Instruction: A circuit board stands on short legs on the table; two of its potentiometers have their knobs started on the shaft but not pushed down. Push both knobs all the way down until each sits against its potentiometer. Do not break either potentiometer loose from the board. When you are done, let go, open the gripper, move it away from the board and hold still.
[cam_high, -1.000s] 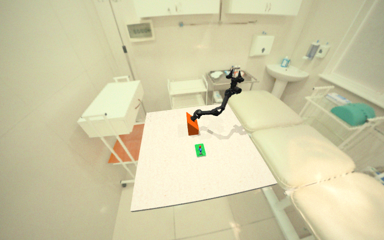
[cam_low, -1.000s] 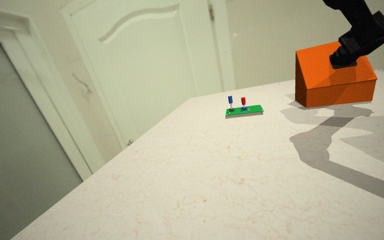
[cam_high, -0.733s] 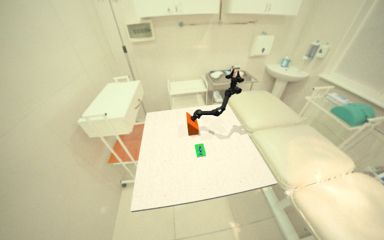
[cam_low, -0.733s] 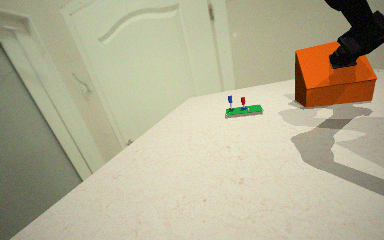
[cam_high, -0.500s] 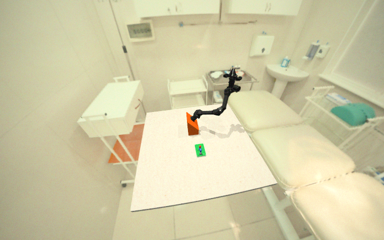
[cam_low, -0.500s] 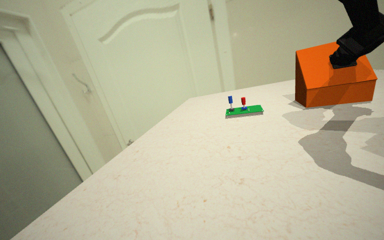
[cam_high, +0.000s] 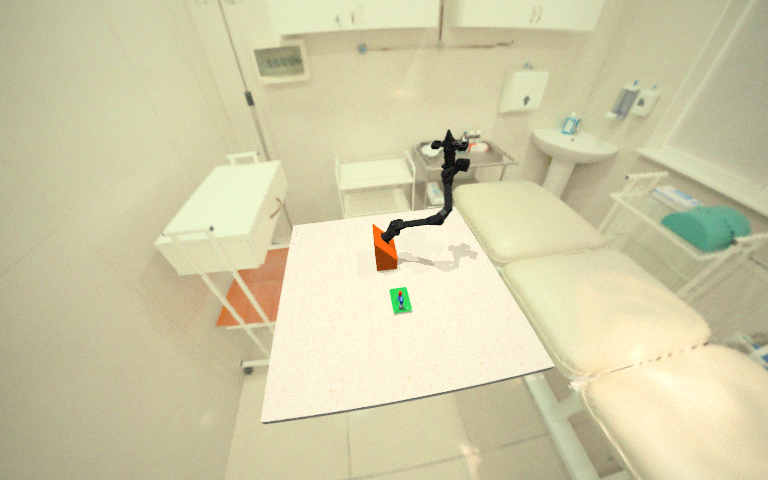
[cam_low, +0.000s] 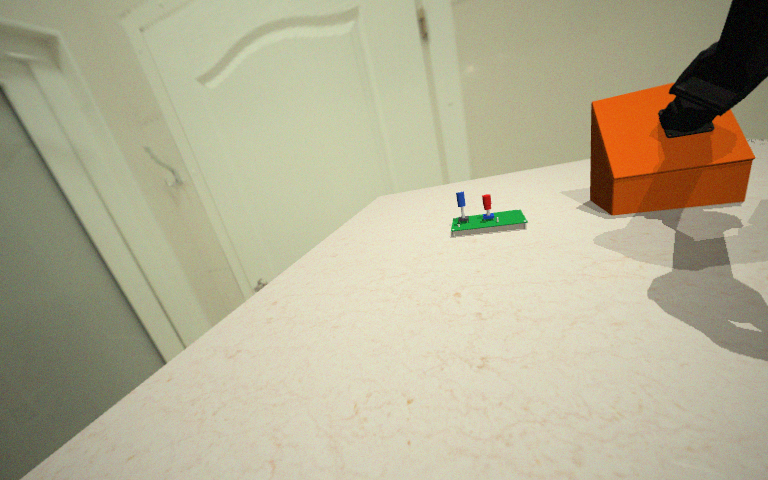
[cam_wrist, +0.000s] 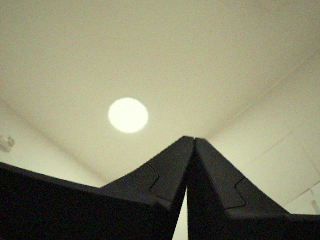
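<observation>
Right now the red knob is 70 cm below my gripper tip, 45 cm ahead of it and 30 cm to the right of it. The rest, counted from my gripper tip: blue knob: 68 cm below, 51 cm ahead, 31 cm to the right.
</observation>
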